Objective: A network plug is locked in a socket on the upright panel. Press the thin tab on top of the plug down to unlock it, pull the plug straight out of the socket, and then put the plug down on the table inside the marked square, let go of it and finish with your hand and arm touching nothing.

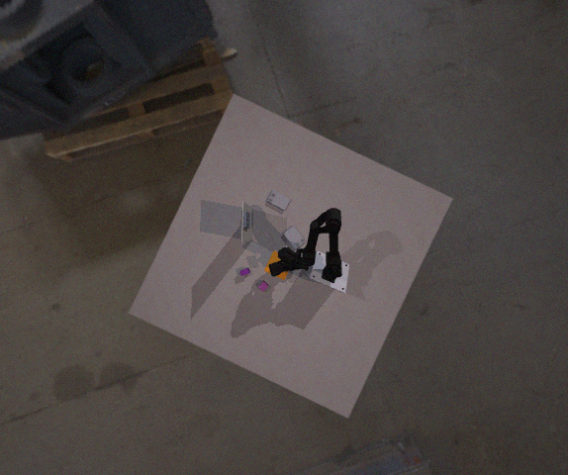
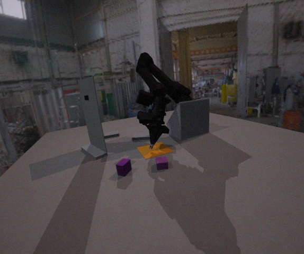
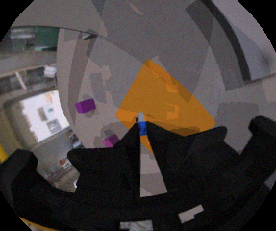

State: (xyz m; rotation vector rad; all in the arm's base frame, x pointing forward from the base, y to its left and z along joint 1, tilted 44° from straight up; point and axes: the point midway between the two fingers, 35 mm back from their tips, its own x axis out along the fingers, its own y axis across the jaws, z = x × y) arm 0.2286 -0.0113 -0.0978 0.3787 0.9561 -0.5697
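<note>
The orange marked square lies 3 cm below my gripper tip and 1 cm behind it. Also, from my gripper tip: blue network plug right at my gripper tip; grey upright panel 22 cm ahead, 14 cm to the right, 12 cm above.
</note>
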